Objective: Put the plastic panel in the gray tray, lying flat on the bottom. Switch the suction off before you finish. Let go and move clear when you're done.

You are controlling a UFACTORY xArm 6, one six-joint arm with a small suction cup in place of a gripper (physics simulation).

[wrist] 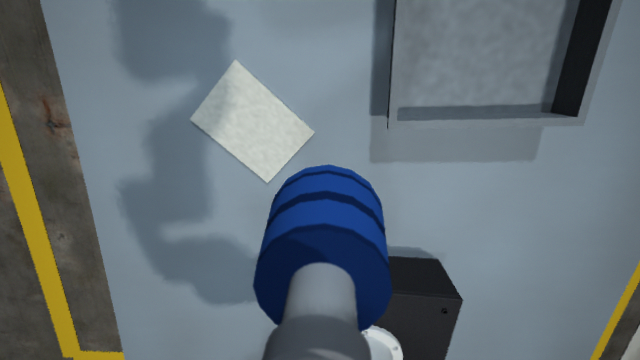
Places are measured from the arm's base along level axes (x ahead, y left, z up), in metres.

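Where they show: hand, its tool point: (pixel 326 216).
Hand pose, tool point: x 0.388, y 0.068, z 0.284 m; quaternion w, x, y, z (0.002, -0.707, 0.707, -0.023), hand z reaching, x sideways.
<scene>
Things, the pixels of their top centre, and the offset from my tool point.
- plastic panel, centre of its top: (pixel 252 125) dx -0.045, dy +0.107, dz -0.367 m
- gray tray, centre of its top: (pixel 501 29) dx +0.081, dy -0.200, dz -0.323 m
The plastic panel (pixel 252 121), a pale off-white rectangle, lies flat on the light blue-grey table top, turned at an angle, left of the view's middle. The gray tray (pixel 485 121) is at the upper right, apart from the panel; part of it runs out of the top of the view. Its visible floor holds no panel. My gripper, a blue suction cup (pixel 325 212), is open, with no panel on it. It appears below and right of the panel in the view, apart from it. The cup's mouth is hidden from this angle.
A black box (pixel 425 325) stands at the bottom, right of the cup, with a round white part (pixel 387 345) beside it. The table's left edge borders a brown floor with a yellow line (pixel 32 220). Arm shadows fall on the left part of the table.
</scene>
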